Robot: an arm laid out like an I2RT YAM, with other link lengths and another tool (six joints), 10 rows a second.
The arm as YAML. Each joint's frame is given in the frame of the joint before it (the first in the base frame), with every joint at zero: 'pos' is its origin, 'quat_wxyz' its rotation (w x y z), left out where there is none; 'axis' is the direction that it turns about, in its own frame. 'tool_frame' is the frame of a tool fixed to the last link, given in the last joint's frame.
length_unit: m
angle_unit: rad
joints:
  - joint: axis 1
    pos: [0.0, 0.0, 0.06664]
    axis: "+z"
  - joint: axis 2
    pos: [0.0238, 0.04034, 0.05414]
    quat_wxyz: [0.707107, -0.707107, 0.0, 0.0]
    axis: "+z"
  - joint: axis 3
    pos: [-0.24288, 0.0, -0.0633]
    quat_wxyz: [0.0, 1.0, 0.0, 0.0]
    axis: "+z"
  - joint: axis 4
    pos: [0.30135, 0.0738, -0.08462]
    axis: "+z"
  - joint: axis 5
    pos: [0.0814, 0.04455, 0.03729]
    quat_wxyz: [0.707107, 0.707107, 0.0, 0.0]
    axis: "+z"
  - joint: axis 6
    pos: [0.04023, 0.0, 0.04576]
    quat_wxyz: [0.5, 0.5, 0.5, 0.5]
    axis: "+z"
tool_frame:
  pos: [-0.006, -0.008, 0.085]
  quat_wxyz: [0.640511, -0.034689, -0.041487, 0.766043]
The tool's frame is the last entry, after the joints.
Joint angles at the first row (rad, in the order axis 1, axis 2, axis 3, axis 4, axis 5, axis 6):
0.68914 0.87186 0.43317 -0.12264 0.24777 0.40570
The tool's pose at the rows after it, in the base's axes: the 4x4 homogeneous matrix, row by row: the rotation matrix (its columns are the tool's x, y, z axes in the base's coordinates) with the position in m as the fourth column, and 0 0 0 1 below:
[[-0.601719 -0.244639 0.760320 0.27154], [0.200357 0.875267 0.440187 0.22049], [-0.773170 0.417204 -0.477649 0.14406], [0 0 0 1]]
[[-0.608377 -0.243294 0.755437 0.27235], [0.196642 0.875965 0.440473 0.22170], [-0.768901 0.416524 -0.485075 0.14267], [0 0 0 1]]
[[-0.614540 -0.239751 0.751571 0.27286], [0.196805 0.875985 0.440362 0.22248], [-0.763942 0.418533 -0.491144 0.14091], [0 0 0 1]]
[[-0.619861 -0.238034 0.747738 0.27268], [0.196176 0.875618 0.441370 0.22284], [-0.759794 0.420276 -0.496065 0.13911], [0 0 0 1]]
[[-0.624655 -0.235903 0.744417 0.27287], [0.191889 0.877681 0.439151 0.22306], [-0.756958 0.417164 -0.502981 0.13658], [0 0 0 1]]
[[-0.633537 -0.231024 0.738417 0.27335], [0.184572 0.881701 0.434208 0.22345], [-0.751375 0.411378 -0.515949 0.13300], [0 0 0 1]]
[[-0.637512 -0.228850 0.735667 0.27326], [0.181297 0.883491 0.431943 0.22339], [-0.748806 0.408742 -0.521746 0.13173], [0 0 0 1]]
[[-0.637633 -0.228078 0.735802 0.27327], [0.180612 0.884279 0.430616 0.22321], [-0.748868 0.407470 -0.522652 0.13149], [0 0 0 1]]
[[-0.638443 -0.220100 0.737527 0.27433], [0.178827 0.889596 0.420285 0.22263], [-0.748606 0.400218 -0.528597 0.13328], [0 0 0 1]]
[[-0.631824 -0.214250 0.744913 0.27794], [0.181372 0.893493 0.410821 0.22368], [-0.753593 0.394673 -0.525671 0.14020], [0 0 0 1]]
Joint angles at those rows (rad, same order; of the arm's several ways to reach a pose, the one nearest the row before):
0.68912 0.88024 0.43811 -0.12188 0.23479 0.40722
0.68916 0.89400 0.44537 -0.12378 0.23139 0.40838
0.68914 0.90469 0.44920 -0.12417 0.22870 0.41295
0.68914 0.90966 0.44921 -0.12493 0.22526 0.41600
0.68913 0.91840 0.44995 -0.12493 0.22488 0.41562
0.68912 0.93405 0.45491 -0.12951 0.22486 0.41561
0.68916 0.93824 0.45681 -0.13408 0.22490 0.41563
0.68913 0.93860 0.45680 -0.13485 0.22602 0.41523
0.68914 0.94361 0.46943 -0.15049 0.23518 0.41562
0.68913 0.95581 0.49688 -0.16345 0.24738 0.41485

